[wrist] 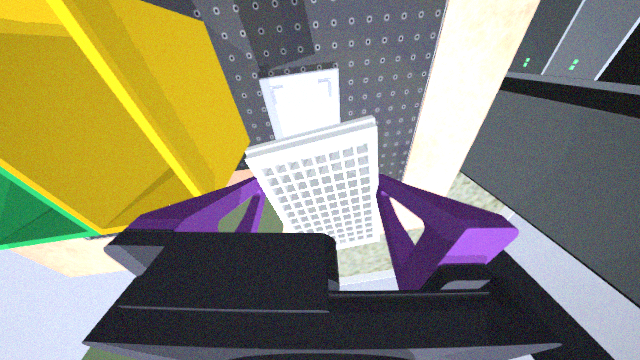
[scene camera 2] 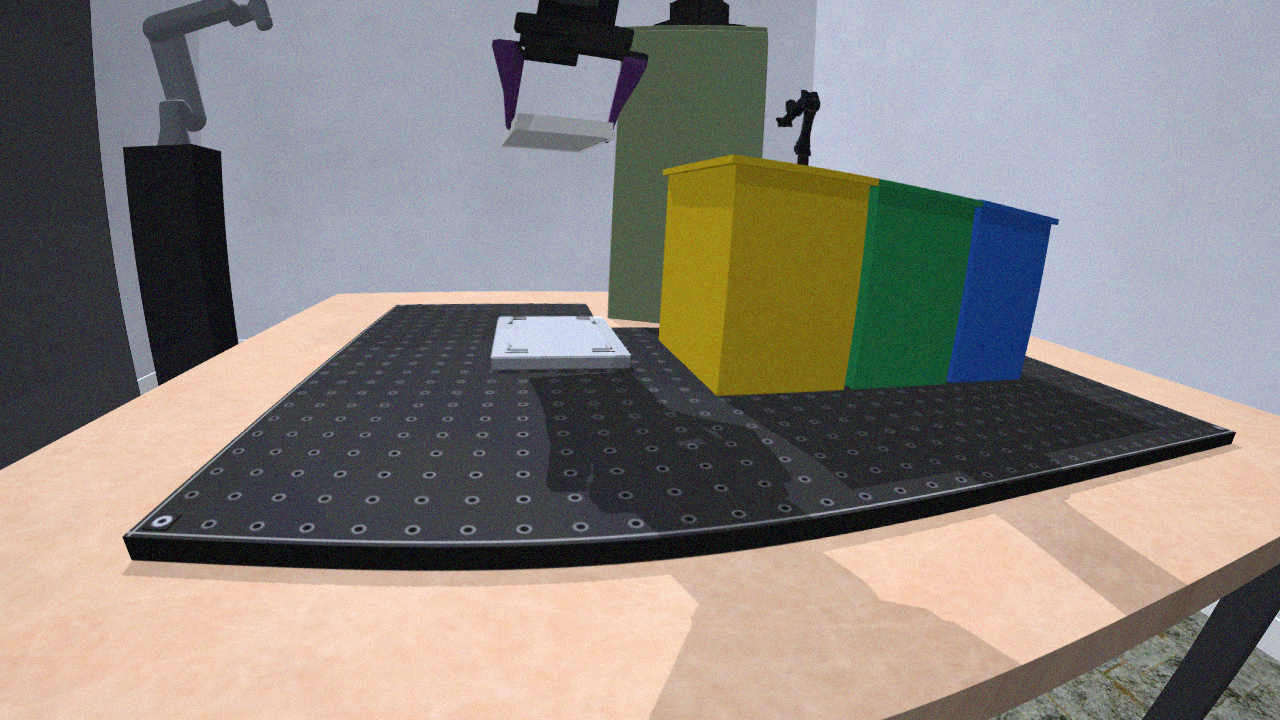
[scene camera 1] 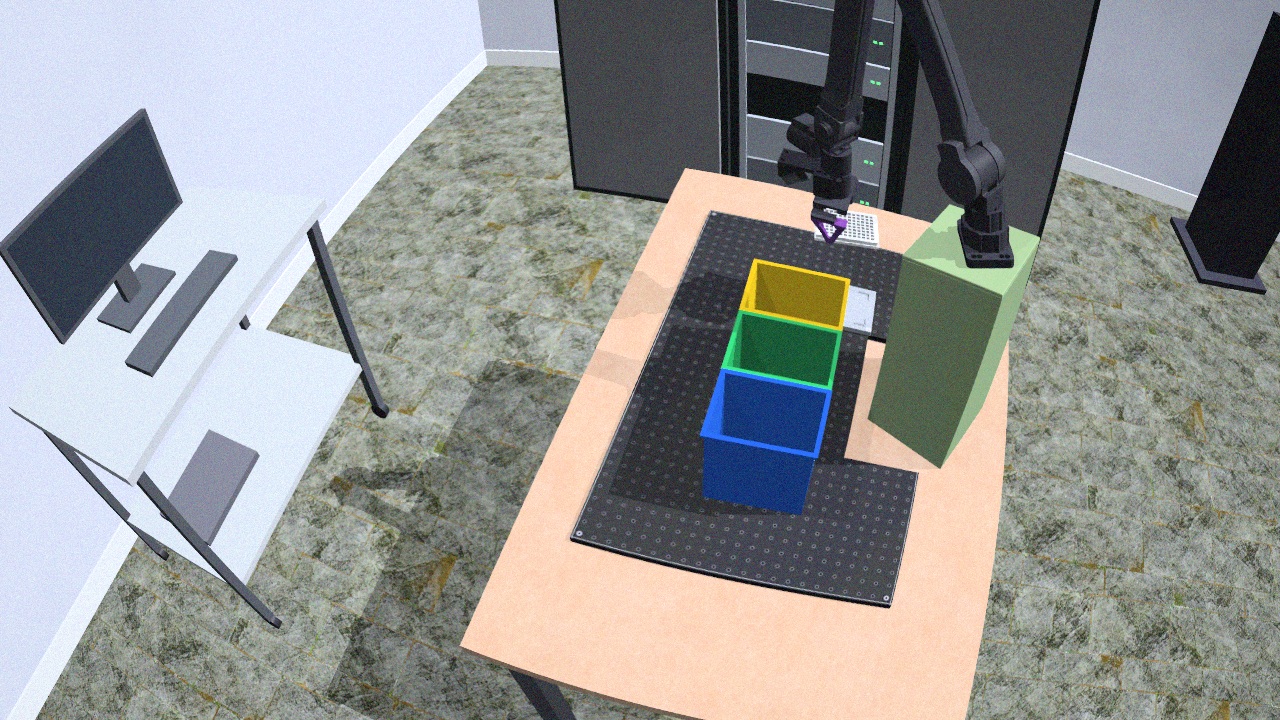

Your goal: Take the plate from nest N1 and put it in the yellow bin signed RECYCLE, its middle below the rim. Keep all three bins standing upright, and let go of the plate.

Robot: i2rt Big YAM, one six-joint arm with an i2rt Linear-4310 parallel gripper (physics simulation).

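Places are measured from the arm's base along level axes (x left, y back, z up), in metres.
Pixels of known places: gripper, fingertip midpoint: (wrist: 320, 180) (scene camera 2: 557, 135) (scene camera 1: 834, 226); arm's base at its link origin: (scene camera 2: 699, 35) (scene camera 1: 985, 246).
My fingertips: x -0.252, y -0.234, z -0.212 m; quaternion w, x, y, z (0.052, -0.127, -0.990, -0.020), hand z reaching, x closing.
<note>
Ahead of a thing's pixels: the offset from my fingertips to its top centre. Level surfaces: height alone.
The white well plate {dx +0.000, dy +0.025, dz +0.012 m} (scene camera 1: 857, 229) (scene camera 2: 562, 130) (wrist: 327, 192) is held in the air, roughly level, above and beside the nest N1. My gripper (scene camera 2: 563, 120) (wrist: 320, 180) is shut on the plate, one purple finger at each long side; in scene camera 1 the arm partly hides it. The pale nest N1 {dx +0.009, dy +0.022, dz -0.187 m} (scene camera 1: 860, 308) (scene camera 2: 560, 338) (wrist: 306, 102) is bare. The yellow bin {dx +0.169, dy -0.070, dz -0.022 m} (scene camera 1: 798, 295) (scene camera 2: 787, 277) (wrist: 187, 85) stands upright; its sign does not show. In scene camera 2 the plate is higher than this bin's rim and to its left.
The green bin {dx +0.298, dy -0.087, dz -0.022 m} (scene camera 1: 785, 351) (scene camera 2: 913, 286) (wrist: 30, 220) and blue bin {dx +0.426, dy -0.104, dz -0.021 m} (scene camera 1: 760, 470) (scene camera 2: 1000, 295) stand upright in a row with the yellow one on the black perforated board {dz -0.202 m} (scene camera 1: 760, 546) (scene camera 2: 375, 483). The arm's base is on a tall green pedestal (scene camera 1: 944, 358) (scene camera 2: 689, 179) beside the row.
</note>
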